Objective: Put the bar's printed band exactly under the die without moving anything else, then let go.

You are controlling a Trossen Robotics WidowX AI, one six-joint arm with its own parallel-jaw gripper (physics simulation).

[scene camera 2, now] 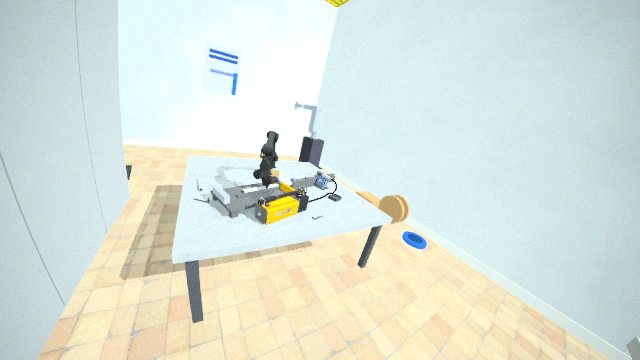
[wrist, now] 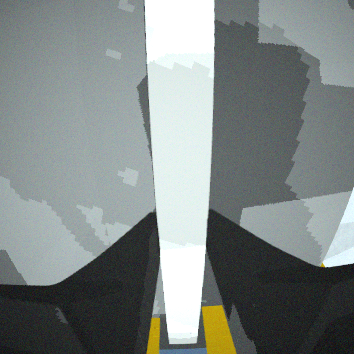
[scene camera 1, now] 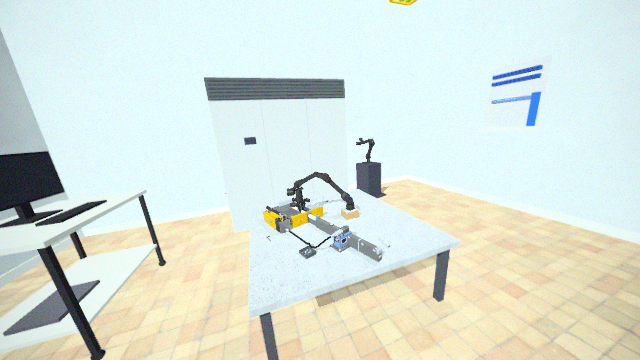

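Pixels of known places: gripper, fingertip midpoint: (scene camera 2: 265,187) (wrist: 180,219) (scene camera 1: 301,211); arm's base, origin of the base link: (scene camera 1: 350,208).
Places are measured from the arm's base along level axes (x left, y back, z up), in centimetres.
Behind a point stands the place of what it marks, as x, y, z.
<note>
The long white bar (scene camera 2: 252,189) {-34.6, -38.3, -0.1} (wrist: 182,150) {-28.1, -36.7, 0.2} lies lengthwise over the grey tray (scene camera 2: 235,204) {-49.2, -49.7, -1.8}. Its lower end in the wrist view is near two yellow guard pieces (wrist: 218,327) {-13.7, -31.8, -1.1}. My gripper (scene camera 1: 300,206) {-24.4, -36.2, -1.0} (scene camera 2: 270,185) {-24.4, -36.2, -1.0} (wrist: 180,219) {-24.4, -36.2, -1.0} is shut on the bar, with one black finger against each long side. The printed band cannot be made out on the bar. A blue unit (scene camera 1: 342,241) {34.1, -34.7, -1.8} (scene camera 2: 321,180) {28.6, -34.9, -0.4} sits at a grey rail (scene camera 1: 367,247) {49.3, -27.7, -0.8}; which part is the die cannot be told from these views.
A yellow machine (scene camera 2: 282,211) {-29.2, -64.7, -1.6} stands beside the tray. A black cable runs to a small dark box (scene camera 1: 307,252) {24.5, -55.6, -6.7} (scene camera 2: 334,198) {21.5, -58.3, -4.8}. An orange block (scene camera 1: 350,214) {5.0, -4.2, -2.5} is under the arm's base. Small hex keys (scene camera 2: 317,217) {-8.3, -71.9, -6.2} lie on the table (scene camera 1: 290,280) {40.4, -73.7, -6.8}.
</note>
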